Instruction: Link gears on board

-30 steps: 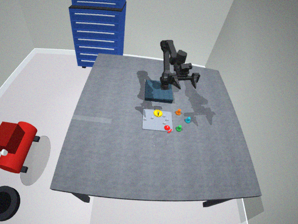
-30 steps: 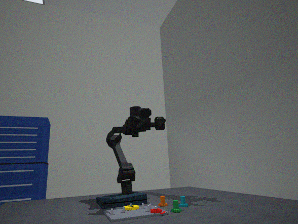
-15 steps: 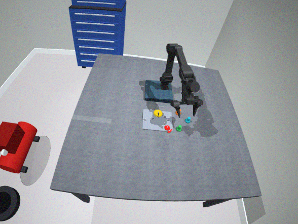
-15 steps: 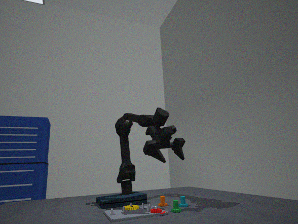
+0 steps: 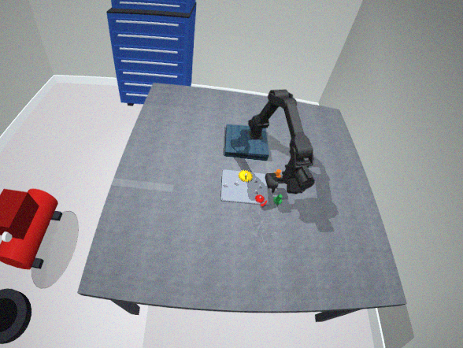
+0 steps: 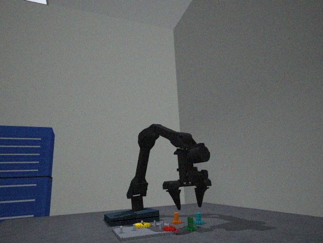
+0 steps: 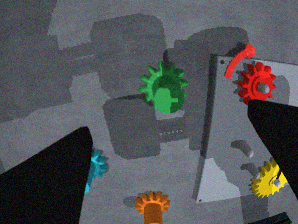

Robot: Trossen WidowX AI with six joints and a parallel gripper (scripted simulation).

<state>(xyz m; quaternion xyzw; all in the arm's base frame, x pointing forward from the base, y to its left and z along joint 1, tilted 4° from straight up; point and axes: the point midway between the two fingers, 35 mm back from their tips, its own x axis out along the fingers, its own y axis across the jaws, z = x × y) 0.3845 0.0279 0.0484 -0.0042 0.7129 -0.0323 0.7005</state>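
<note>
Right now my gripper tip is 5 cm above the green gear. From my gripper tip the other things lie so: red arrow: 7 cm to the right, 6 cm below, 1 cm ahead; red gear: 9 cm to the right, 5 cm below, 1 cm behind; teal gear: 9 cm to the left, 6 cm behind, 5 cm below.
</note>
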